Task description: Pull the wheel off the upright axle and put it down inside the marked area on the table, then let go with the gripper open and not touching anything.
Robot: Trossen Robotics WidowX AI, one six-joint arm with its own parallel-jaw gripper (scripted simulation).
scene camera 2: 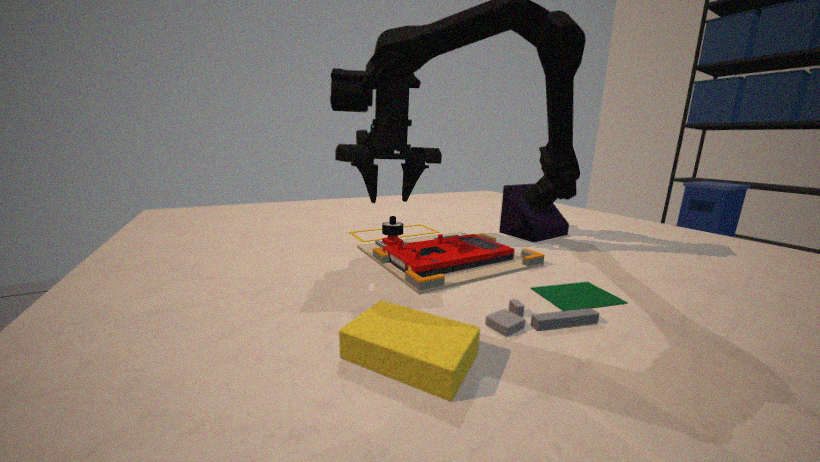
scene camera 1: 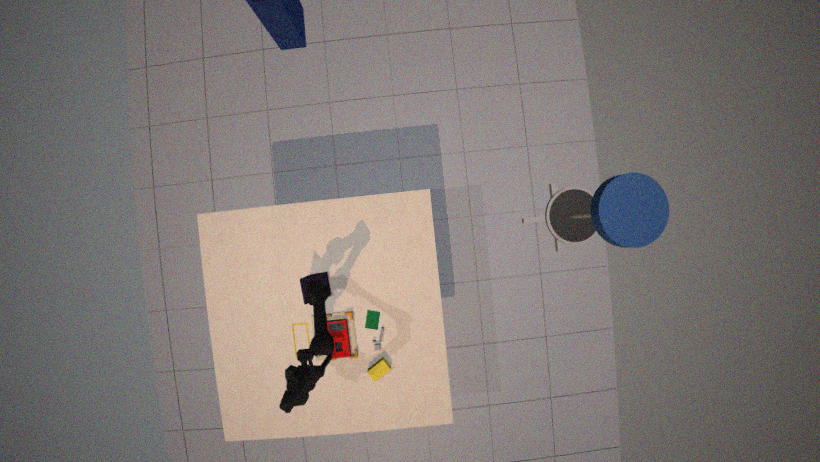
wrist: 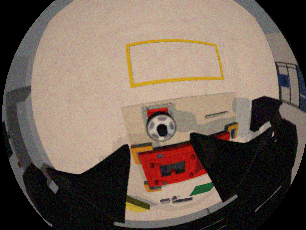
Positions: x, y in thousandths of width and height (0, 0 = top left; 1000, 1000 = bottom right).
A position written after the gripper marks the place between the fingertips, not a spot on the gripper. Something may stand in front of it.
Observation:
The gripper (scene camera 2: 475, 438) is open, holding nothing. Also in view: a red board (scene camera 2: 541, 553), a yellow block (scene camera 2: 521, 763) and a green square (scene camera 2: 708, 640).
The red board is seen too in the wrist view (wrist: 570, 711). The gripper is seen too in the wrist view (wrist: 525, 624).

